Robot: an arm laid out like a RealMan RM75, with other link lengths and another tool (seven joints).
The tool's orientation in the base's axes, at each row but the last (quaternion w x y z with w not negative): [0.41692 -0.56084 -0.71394 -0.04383]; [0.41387 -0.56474 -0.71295 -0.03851]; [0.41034 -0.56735 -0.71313 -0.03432]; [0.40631 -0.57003 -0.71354 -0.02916]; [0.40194 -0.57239 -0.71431 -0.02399]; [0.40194 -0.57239 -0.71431 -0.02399]
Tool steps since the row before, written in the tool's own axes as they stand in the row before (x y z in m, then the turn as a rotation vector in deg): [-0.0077 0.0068 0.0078 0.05 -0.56 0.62]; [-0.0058 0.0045 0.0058 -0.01 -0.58 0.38]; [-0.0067 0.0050 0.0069 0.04 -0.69 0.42]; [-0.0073 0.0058 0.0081 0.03 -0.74 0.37]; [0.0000 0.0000 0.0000 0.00 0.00 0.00]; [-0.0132 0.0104 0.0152 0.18 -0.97 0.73]
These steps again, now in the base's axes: [0.0016 0.0007 -0.0128 -0.81 0.16 -0.14]; [0.0007 0.0002 -0.0093 -0.69 -0.02 -0.02]; [0.0005 0.0001 -0.0108 -0.81 0.00 0.03]; [0.0006 0.0003 -0.0123 -0.82 -0.05 0.08]; [0.0000 0.0000 0.0000 0.00 0.00 0.00]; [0.0007 0.0005 -0.0226 -1.21 0.17 0.03]
